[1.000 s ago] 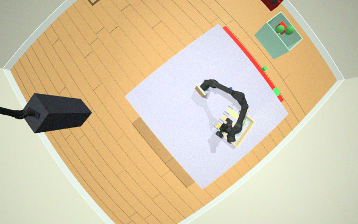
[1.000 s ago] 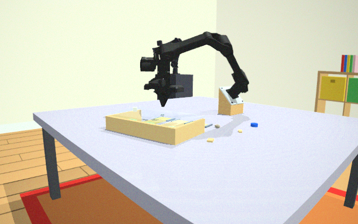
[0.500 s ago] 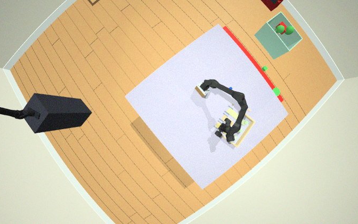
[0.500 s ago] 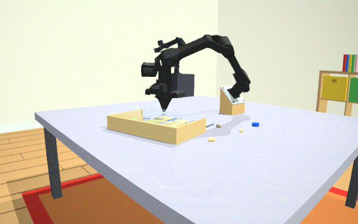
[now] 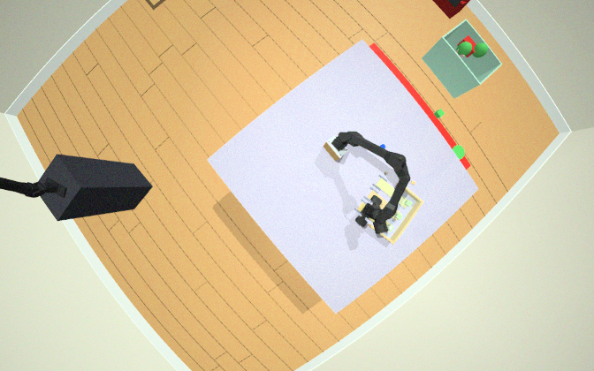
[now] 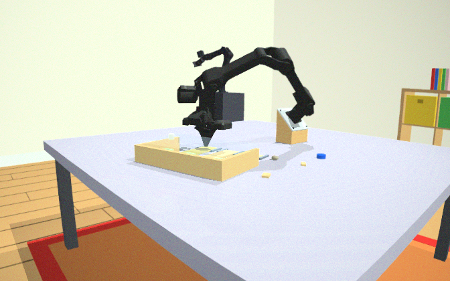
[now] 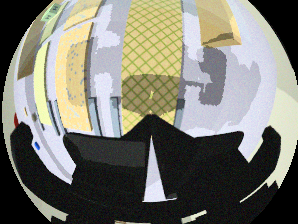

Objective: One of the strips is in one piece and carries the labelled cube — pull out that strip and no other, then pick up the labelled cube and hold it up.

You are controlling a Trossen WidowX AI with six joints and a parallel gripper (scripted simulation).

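My gripper tip is 10 cm short of the tan strip, 1 cm to the right of it and 1 cm above it. Round my gripper tip: blue disc (36 cm to the left, 18 cm behind).
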